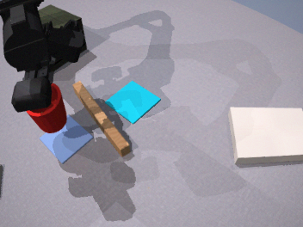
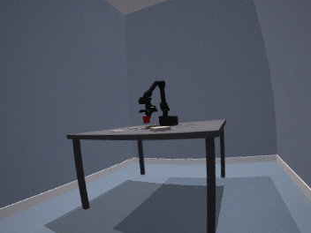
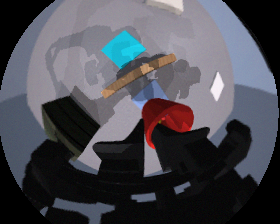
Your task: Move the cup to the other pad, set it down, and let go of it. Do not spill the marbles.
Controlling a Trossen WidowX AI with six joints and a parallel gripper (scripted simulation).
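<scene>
Right now the cyan pad is 15 cm to the left of my gripper tip, 10 cm below it and 7 cm ahead of it. Also, from my gripper tip: wooden bar: 9 cm below, 7 cm to the left, 5 cm ahead; red cup: 2 cm to the right, 2 cm ahead; pale blue pad: 10 cm below, 4 cm ahead, 1 cm to the right.
</scene>
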